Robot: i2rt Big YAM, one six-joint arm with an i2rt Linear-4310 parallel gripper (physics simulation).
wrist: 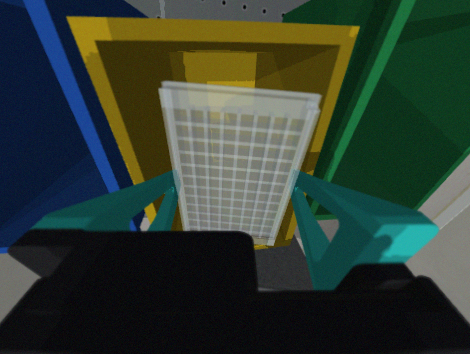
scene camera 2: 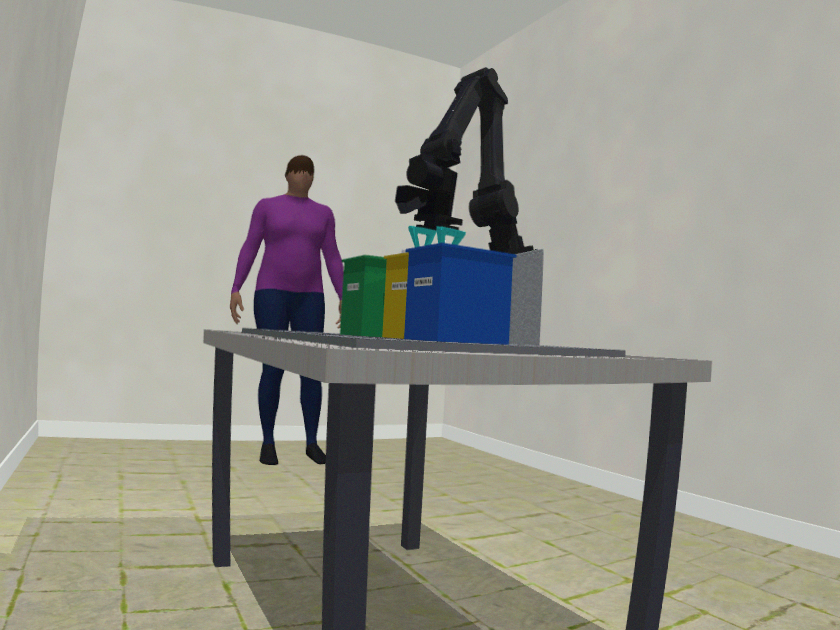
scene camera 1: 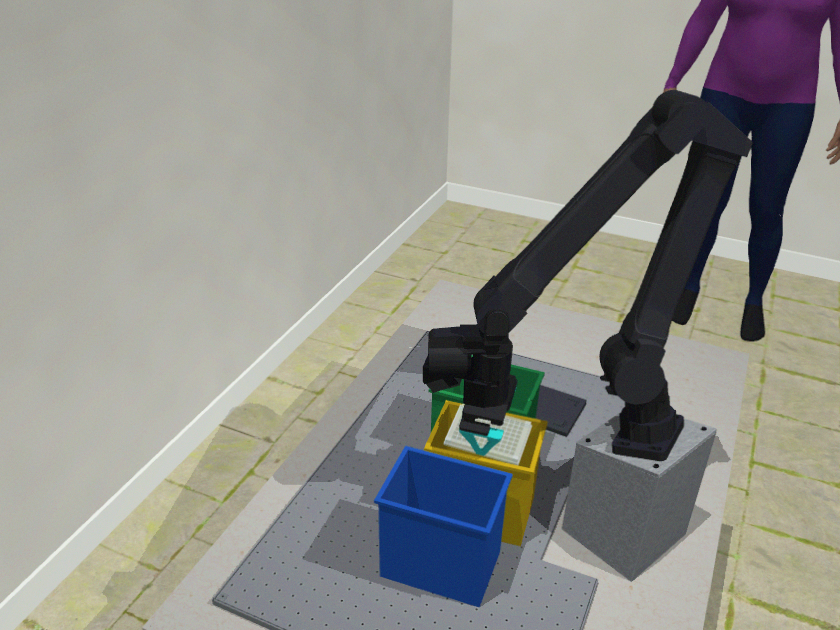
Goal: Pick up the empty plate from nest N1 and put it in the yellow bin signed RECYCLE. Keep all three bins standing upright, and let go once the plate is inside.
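Places are measured from the arm's base along level axes (x left, y back, z up), in centimetres.
Pixels of known places: gripper, fingertip midpoint: (wrist: 234,176) (scene camera 1: 486,435); arm's base, link origin: (scene camera 1: 648,438).
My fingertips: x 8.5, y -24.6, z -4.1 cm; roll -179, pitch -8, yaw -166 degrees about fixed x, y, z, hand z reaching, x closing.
Ahead of a thing's pixels: the offset from my fingertips to its top centre.
The empty plate @[dz +2.3, dx +0.1, dy +0.3 cm] (scene camera 1: 514,439) (wrist: 235,150), pale with a grid of wells, lies flat over the mouth of the yellow bin @[dz +0.6, dx +0.4, dy +0.3 cm] (scene camera 1: 521,505) (scene camera 2: 394,308) (wrist: 210,30), inside its rim outline as seen from above. It is near rim height; the exact height is hard to tell. My gripper (scene camera 1: 485,437) (scene camera 2: 436,242) (wrist: 234,176) is shut on the plate, with a teal fingertip against each long side. In scene camera 2 the blue bin hides the plate and part of the yellow bin. The yellow bin stands upright; its sign is too small to read fully.
The blue bin @[dz +0.6, dx +14.7, dy +0.1 cm] (scene camera 1: 441,542) (scene camera 2: 468,298) (wrist: 30,100) and the green bin @[dz +0.6, dx -12.8, dy -6.1 cm] (scene camera 1: 529,386) (scene camera 2: 363,298) (wrist: 425,100) stand upright on either side. A dark slab @[dz -16.2, dx -31.8, dy -2.0 cm] (scene camera 1: 561,410) lies near the grey arm pedestal (scene camera 1: 634,508). A person (scene camera 1: 763,61) (scene camera 2: 291,237) stands behind the table.
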